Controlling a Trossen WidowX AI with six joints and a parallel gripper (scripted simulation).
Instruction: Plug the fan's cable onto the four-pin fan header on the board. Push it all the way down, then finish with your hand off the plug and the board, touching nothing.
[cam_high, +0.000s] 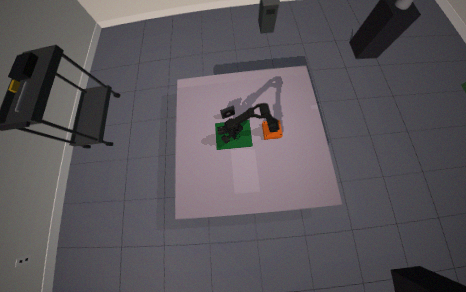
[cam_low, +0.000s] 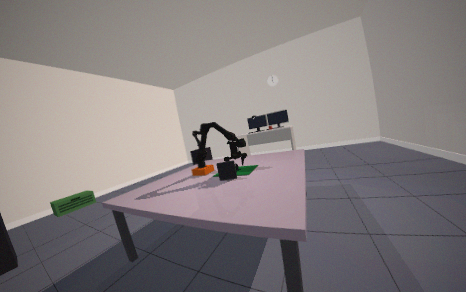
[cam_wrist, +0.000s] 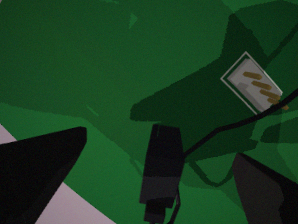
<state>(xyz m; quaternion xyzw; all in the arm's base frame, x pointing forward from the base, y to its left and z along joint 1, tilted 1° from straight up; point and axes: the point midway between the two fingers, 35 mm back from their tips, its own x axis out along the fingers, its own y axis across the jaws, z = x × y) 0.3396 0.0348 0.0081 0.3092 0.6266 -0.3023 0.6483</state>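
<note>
My gripper tip is now 4 cm above the board, 3 cm to the left of it and 1 cm past it. Round my gripper tip: fan cable plug: 1 cm to the left, 1 cm behind; then black fan: 20 cm to the right, 4 cm above, 2 cm ahead.
</note>
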